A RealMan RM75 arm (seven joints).
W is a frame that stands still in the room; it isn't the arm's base.
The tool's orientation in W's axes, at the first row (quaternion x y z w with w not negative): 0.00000, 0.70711, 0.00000, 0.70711
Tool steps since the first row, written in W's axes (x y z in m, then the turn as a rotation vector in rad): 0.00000, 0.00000, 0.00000, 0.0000, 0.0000, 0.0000; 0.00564, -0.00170, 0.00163, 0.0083, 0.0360, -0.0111; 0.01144, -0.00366, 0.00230, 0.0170, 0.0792, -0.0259; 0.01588, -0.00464, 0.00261, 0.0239, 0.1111, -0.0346; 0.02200, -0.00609, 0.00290, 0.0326, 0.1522, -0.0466; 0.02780, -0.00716, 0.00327, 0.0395, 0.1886, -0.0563; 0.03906, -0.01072, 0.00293, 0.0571, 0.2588, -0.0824
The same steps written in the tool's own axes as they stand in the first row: 0.00000, 0.00000, 0.00000, 0.0000, 0.0000, 0.0000; -0.00163, -0.00170, 0.00564, 0.0111, 0.0360, 0.0083; -0.00230, -0.00366, 0.01144, 0.0259, 0.0792, 0.0170; -0.00261, -0.00464, 0.01588, 0.0346, 0.1111, 0.0239; -0.00290, -0.00609, 0.02200, 0.0466, 0.1522, 0.0326; -0.00327, -0.00716, 0.02780, 0.0563, 0.1886, 0.0395; -0.00293, -0.01072, 0.03906, 0.0824, 0.2588, 0.0571
